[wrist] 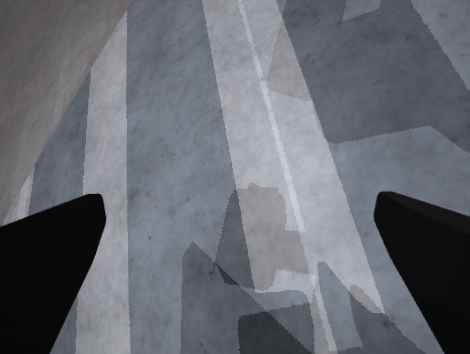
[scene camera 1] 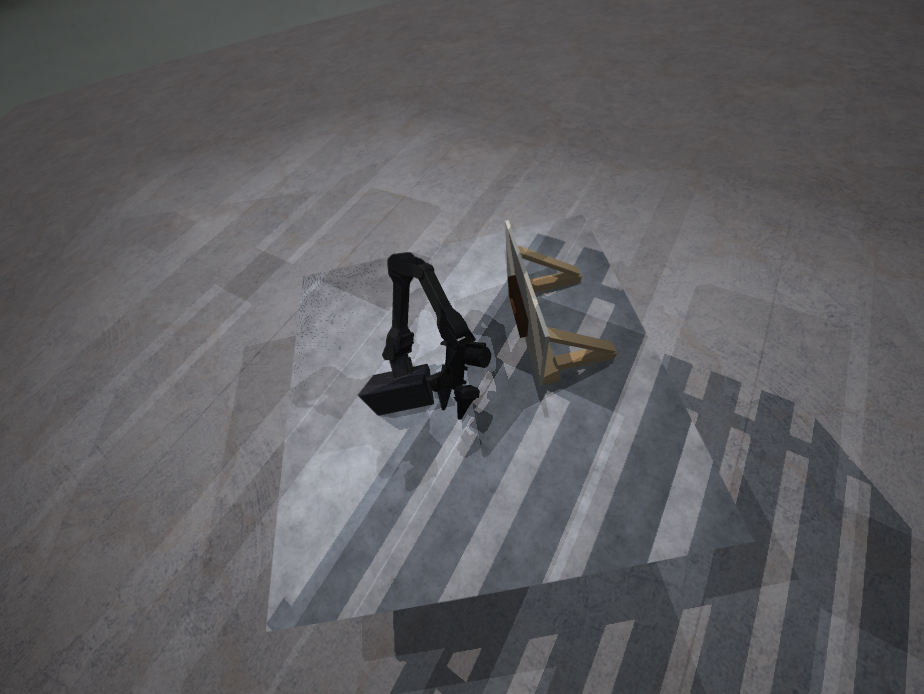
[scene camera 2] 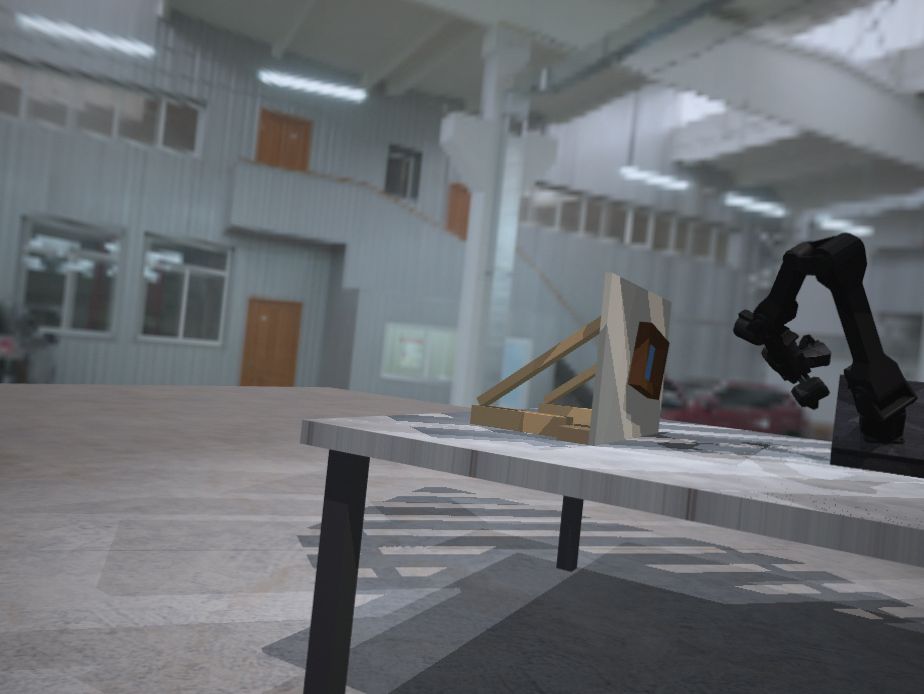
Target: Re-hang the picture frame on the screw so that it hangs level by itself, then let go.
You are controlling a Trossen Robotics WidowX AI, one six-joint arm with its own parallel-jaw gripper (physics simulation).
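Where they show: gripper, between the fingertips: [wrist: 241, 206] [scene camera 1: 451, 414]; arm's base, origin of its link: [scene camera 1: 402, 373] [scene camera 2: 882, 429].
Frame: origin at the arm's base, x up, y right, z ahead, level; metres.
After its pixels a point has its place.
Observation:
The picture frame [scene camera 1: 516, 306] @[z 0.412, x 0.138, y -0.026 m] [scene camera 2: 640, 362] @[z 0.434, x 0.079, y -0.146 m], brown with a blue middle, is at the front face of an upright pale panel [scene camera 1: 534, 332] @[z 0.433, x 0.042, y 0.018 m] [scene camera 2: 614, 380]. In the scene camera 2 view its sides lean against the panel's edges, so it looks tilted. The screw does not show. My gripper [scene camera 1: 454, 407] @[z 0.123, x 0.047, y 0.212 m] [scene camera 2: 814, 373] [wrist: 241, 206] @[z 0.123, x 0.047, y 0.212 m] is open and empty, pointing down above the table, on the arm's side of the panel and well apart from the frame. In the wrist view its two black fingers stand wide apart, with table surface between them; the frame does not show there.
Wooden braces [scene camera 1: 582, 343] @[z 0.566, x 0.071, y 0.130 m] [scene camera 2: 537, 362] @[z 0.610, x 0.059, y -0.249 m] stand behind the panel, away from the arm. The black arm base [scene camera 1: 395, 392] @[z -0.021, x 0.071, y 0.099 m] [scene camera 2: 844, 433] @[z 0.062, x -0.016, y -0.009 m] sits on the grey table [scene camera 1: 336, 493] @[z -0.293, x -0.076, y 0.297 m] [scene camera 2: 448, 455] @[z 0.633, x -0.091, y -0.584 m]. The table's edge shows at the upper left of the wrist view.

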